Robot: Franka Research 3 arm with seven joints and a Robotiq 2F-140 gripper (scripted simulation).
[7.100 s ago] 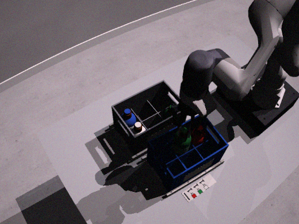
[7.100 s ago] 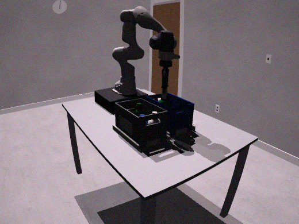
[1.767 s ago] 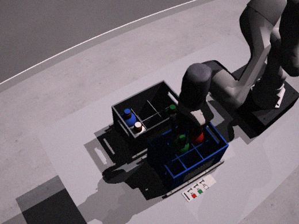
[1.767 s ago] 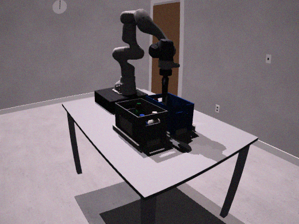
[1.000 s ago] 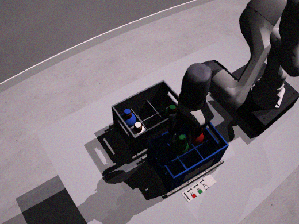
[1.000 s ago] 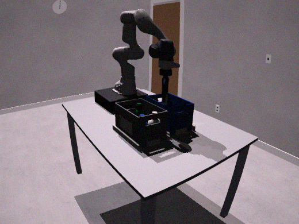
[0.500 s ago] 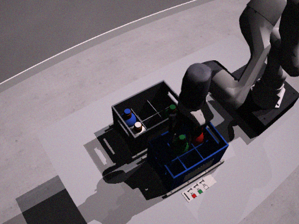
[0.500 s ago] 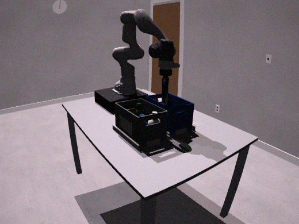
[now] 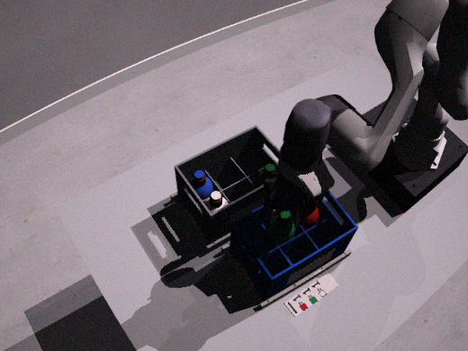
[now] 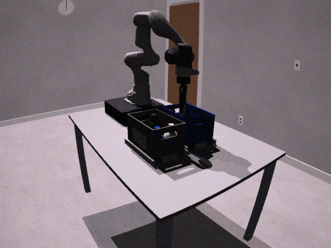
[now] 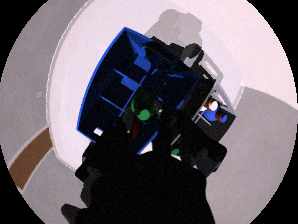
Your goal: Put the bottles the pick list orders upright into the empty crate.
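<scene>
The white-labelled bottle is 8 cm ahead of my hand, 17 cm to the right of it and 8 cm below it. Round my hand: black crate 2 cm behind, 19 cm to the right, 9 cm below; then blue crate 4 cm to the left, 9 cm below; then red-label bottle 9 cm behind, 2 cm to the left, 8 cm below.
</scene>
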